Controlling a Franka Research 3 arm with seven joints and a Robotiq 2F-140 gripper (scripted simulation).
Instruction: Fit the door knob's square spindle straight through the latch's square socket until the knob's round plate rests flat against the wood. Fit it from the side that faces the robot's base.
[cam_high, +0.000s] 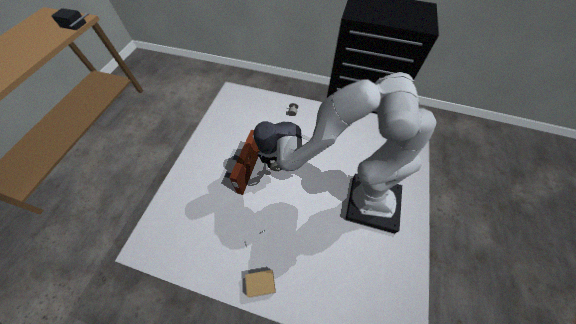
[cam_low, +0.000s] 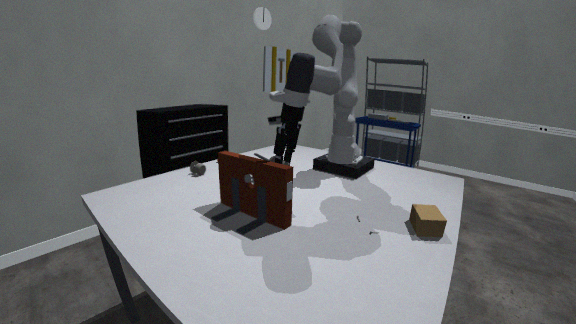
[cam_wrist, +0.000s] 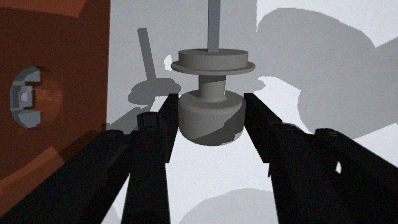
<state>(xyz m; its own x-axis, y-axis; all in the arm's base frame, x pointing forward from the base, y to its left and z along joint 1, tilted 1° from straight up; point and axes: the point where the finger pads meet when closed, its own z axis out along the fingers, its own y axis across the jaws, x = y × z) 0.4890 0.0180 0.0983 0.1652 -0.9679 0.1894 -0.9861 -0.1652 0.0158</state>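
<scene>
The grey door knob lies 10 mm ahead of my hand, 40 mm to the right of it and 10 mm below it. The rest, counted from my hand: cardboard box 120 mm behind, 530 mm to the left, 120 mm below; then orange-handled screwdriver 140 mm behind, 500 mm to the right, 140 mm below; then red-brown wooden door block 160 mm ahead, 10 mm to the left, 40 mm below.
</scene>
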